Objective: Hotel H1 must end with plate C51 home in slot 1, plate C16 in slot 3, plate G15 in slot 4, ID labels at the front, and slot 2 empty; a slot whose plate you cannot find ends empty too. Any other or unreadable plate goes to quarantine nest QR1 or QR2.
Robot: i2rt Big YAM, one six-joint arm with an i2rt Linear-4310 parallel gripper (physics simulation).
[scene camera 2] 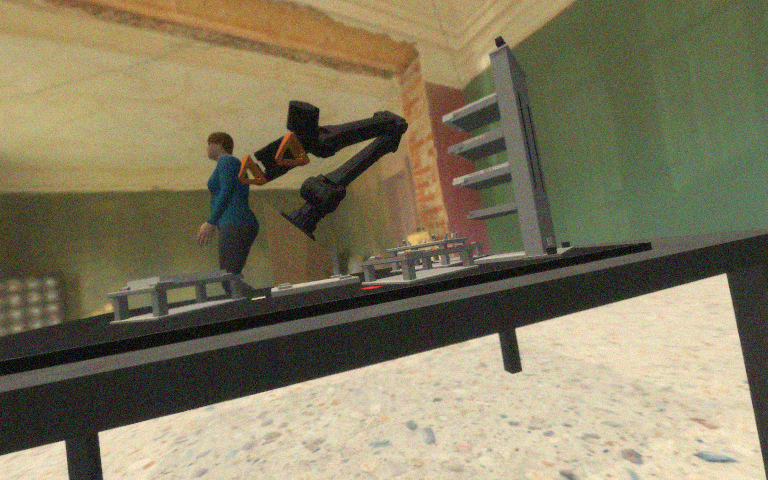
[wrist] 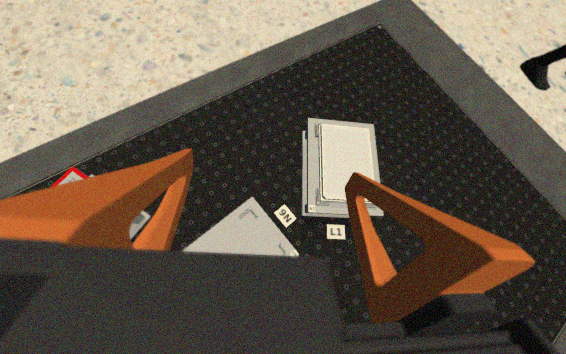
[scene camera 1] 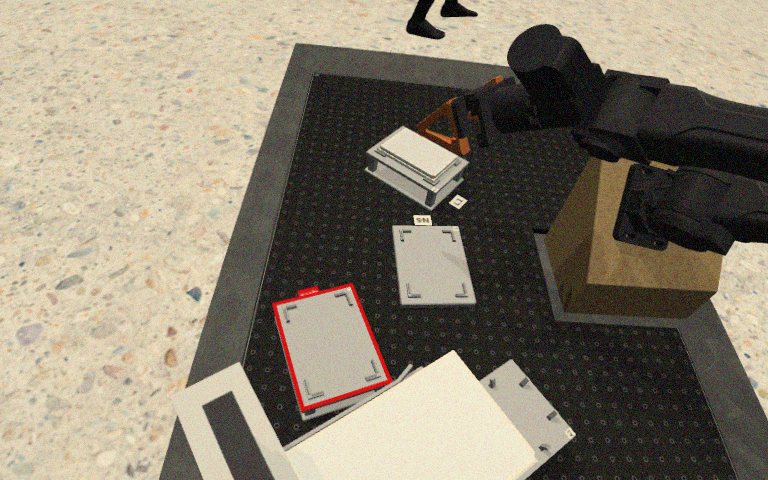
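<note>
My gripper (scene camera 1: 437, 119) is open and holds nothing. I can see the gripper (scene camera 2: 258, 171) from another view too, and the wrist view shows the gripper (wrist: 277, 170) as well. There is also an N6 nest (wrist: 248, 229).
</note>
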